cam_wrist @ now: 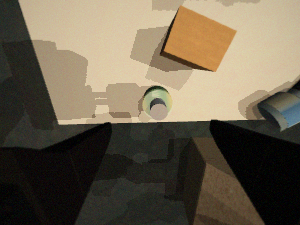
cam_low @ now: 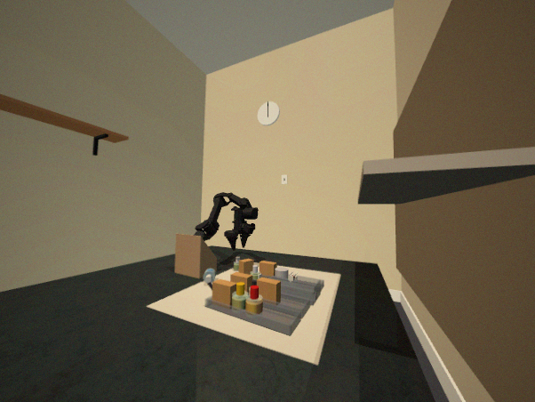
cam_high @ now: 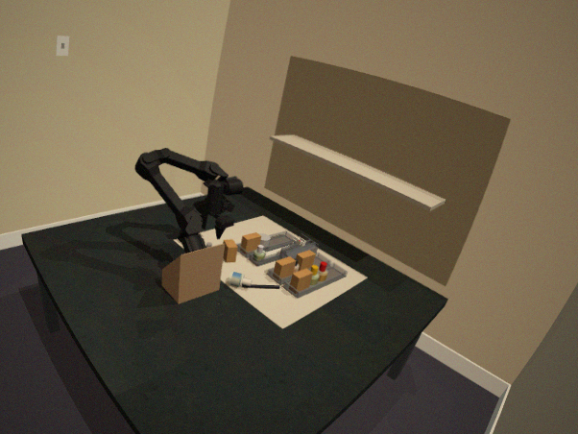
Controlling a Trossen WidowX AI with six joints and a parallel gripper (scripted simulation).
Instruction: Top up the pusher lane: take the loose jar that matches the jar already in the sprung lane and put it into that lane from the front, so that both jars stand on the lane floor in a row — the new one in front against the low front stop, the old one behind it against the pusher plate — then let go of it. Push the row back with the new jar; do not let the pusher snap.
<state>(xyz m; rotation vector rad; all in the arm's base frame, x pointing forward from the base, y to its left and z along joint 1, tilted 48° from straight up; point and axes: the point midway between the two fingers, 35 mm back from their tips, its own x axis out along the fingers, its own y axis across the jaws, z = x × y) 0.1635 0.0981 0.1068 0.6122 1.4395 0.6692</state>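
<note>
Right now the grey cylinder is 260 mm ahead of my gripper tip, 80 mm below it and 30 mm to the right of it. The rest, counted from my gripper tip: wall shelf (680 mm ahead, 260 mm above, 110 mm to the right); black pen (250 mm to the right, 100 mm below, 60 mm ahead).
</note>
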